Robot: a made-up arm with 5 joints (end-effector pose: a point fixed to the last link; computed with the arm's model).
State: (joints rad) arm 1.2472 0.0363 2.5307 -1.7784 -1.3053
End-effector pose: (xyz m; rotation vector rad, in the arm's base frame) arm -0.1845 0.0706 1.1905 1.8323 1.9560 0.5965
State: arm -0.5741 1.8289 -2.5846 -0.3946 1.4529
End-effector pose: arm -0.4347 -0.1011 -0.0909 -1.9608 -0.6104 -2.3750
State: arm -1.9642 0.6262 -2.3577 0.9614 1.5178
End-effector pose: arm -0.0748 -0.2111 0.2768 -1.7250 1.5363 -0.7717
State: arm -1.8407 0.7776 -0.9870 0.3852 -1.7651
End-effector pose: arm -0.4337 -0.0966 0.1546 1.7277 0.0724 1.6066
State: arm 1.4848 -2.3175 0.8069 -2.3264 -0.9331
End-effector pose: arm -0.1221 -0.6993 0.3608 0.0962 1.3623 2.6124
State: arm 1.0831 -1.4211 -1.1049 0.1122 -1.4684
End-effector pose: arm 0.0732 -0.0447 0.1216 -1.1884 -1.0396 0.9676
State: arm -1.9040 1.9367 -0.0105 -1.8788 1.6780
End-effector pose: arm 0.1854 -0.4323 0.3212 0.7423 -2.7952 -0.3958
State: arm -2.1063 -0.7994 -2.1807 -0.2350 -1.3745
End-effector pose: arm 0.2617 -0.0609 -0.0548 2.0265 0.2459 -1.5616
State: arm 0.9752 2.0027 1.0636 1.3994 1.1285
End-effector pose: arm 0.1109 -0.5339 0.7155 -1.2841 0.9022 0.1115
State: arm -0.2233 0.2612 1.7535 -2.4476 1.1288
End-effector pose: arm -0.4799 -0.8208 0.6205 0.4387 2.6823 0.5499
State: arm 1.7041 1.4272 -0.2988 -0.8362 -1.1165
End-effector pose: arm -0.2050 0.2218 -0.0470 -0.6177 0.5922 -0.4473
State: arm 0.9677 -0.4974 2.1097 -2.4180 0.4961
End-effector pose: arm -0.6169 -0.1989 1.0055 -0.1384 2.0997 -0.2561
